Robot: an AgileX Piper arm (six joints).
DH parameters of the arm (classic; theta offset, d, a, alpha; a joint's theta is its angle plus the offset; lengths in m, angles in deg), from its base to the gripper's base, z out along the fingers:
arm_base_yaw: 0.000 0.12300 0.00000 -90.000
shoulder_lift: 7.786 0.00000 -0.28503 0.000
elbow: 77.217 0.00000 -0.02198 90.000
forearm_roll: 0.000 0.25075 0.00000 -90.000
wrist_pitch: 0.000 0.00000 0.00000 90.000
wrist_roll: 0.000 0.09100 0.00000 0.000
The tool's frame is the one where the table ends.
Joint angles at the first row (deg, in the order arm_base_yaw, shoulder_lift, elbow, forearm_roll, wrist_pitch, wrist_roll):
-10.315, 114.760, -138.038, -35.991, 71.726, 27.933
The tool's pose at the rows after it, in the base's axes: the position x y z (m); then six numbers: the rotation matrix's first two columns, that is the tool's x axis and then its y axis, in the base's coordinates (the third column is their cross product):
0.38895, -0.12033, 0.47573, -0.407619, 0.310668, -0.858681, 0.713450, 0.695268, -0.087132
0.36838, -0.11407, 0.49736, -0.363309, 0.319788, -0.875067, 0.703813, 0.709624, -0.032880
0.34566, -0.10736, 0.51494, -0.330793, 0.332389, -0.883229, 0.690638, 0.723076, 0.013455
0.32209, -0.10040, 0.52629, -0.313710, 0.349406, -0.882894, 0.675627, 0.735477, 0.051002
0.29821, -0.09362, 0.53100, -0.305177, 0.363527, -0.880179, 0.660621, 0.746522, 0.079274
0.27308, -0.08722, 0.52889, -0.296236, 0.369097, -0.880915, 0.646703, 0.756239, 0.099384
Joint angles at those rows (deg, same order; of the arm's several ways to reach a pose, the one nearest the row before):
-10.315, 111.950, -138.861, -34.257, 72.087, 27.824
-10.315, 108.392, -138.598, -32.254, 72.287, 27.715
-10.314, 104.125, -136.651, -30.278, 72.403, 27.790
-10.316, 99.120, -132.547, -28.316, 72.208, 28.153
-10.313, 93.309, -126.058, -26.747, 70.974, 28.893
-10.314, 86.521, -117.104, -25.913, 68.170, 30.073

